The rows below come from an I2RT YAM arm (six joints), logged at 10 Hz.
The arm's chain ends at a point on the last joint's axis. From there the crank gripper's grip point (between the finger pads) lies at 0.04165 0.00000 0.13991 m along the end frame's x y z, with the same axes.
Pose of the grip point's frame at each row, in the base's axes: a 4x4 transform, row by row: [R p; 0 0 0 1], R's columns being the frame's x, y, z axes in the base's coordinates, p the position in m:
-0.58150 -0.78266 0.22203 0.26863; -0.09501 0.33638 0.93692 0.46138; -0.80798 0.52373 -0.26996 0.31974; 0 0 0 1
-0.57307 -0.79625 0.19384 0.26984; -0.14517 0.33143 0.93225 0.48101; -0.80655 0.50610 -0.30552 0.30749; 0 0 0 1
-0.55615 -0.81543 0.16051 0.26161; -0.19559 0.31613 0.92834 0.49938; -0.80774 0.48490 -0.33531 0.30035; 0 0 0 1
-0.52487 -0.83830 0.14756 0.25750; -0.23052 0.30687 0.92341 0.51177; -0.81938 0.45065 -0.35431 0.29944; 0 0 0 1
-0.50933 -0.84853 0.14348 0.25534; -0.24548 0.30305 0.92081 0.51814; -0.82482 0.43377 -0.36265 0.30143; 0 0 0 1
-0.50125 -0.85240 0.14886 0.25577; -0.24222 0.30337 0.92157 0.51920; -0.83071 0.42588 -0.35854 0.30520; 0 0 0 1
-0.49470 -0.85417 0.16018 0.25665; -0.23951 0.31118 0.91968 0.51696; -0.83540 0.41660 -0.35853 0.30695; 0 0 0 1
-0.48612 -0.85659 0.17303 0.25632; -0.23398 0.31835 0.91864 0.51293; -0.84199 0.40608 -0.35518 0.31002; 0 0 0 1
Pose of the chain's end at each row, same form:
-0.58150 -0.78266 0.22203 0.26179; -0.09501 0.33638 0.93692 0.33425; -0.80798 0.52373 -0.26996 0.39116; 0 0 0 1
-0.57307 -0.79625 0.19384 0.26659; -0.14517 0.33143 0.93225 0.35663; -0.80655 0.50610 -0.30552 0.38383; 0 0 0 1
-0.55615 -0.81543 0.16051 0.26232; -0.19559 0.31613 0.92834 0.37764; -0.80774 0.48490 -0.33531 0.38091; 0 0 0 1
-0.52487 -0.83830 0.14756 0.25872; -0.23052 0.30687 0.92341 0.39218; -0.81938 0.45065 -0.35431 0.38314; 0 0 0 1
-0.50933 -0.84853 0.14348 0.25648; -0.24548 0.30305 0.92081 0.39953; -0.82482 0.43377 -0.36265 0.38652; 0 0 0 1
-0.50125 -0.85240 0.14886 0.25582; -0.24222 0.30337 0.92157 0.40035; -0.83071 0.42588 -0.35854 0.38996; 0 0 0 1
-0.49470 -0.85417 0.16018 0.25484; -0.23951 0.31118 0.91968 0.39826; -0.83540 0.41660 -0.35853 0.39191; 0 0 0 1
-0.48612 -0.85659 0.17303 0.25236; -0.23398 0.31835 0.91864 0.39415; -0.84199 0.40608 -0.35518 0.39478; 0 0 0 1

